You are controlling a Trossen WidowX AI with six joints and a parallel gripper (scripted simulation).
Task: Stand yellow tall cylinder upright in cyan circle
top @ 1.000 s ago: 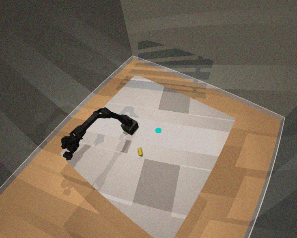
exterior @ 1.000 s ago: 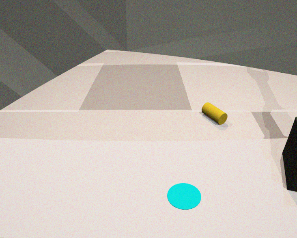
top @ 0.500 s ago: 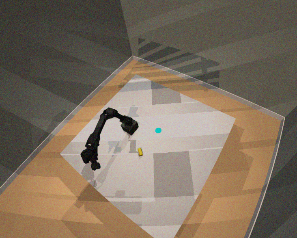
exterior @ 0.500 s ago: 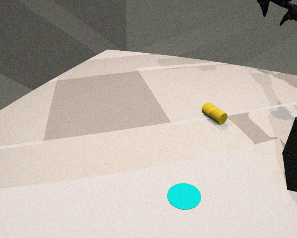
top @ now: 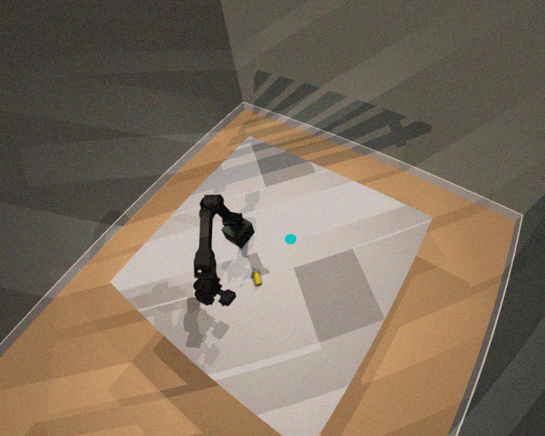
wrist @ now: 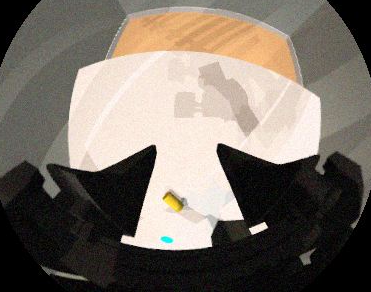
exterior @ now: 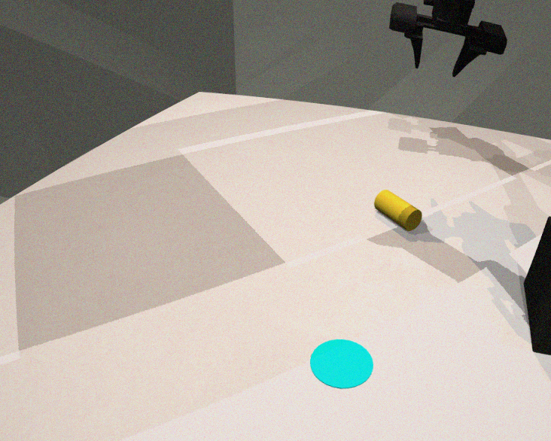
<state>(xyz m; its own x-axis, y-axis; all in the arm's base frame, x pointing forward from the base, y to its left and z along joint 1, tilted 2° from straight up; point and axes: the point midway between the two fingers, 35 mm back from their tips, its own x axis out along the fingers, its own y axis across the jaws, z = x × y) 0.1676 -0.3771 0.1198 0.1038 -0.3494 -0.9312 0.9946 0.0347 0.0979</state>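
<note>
Now: the yellow tall cylinder 50 mm ahead of my gripper tip, 210 mm to the left of it and 160 mm below it. From my gripper tip the other things lie so: cyan circle: 90 mm ahead, 490 mm to the left, 170 mm below.
</note>
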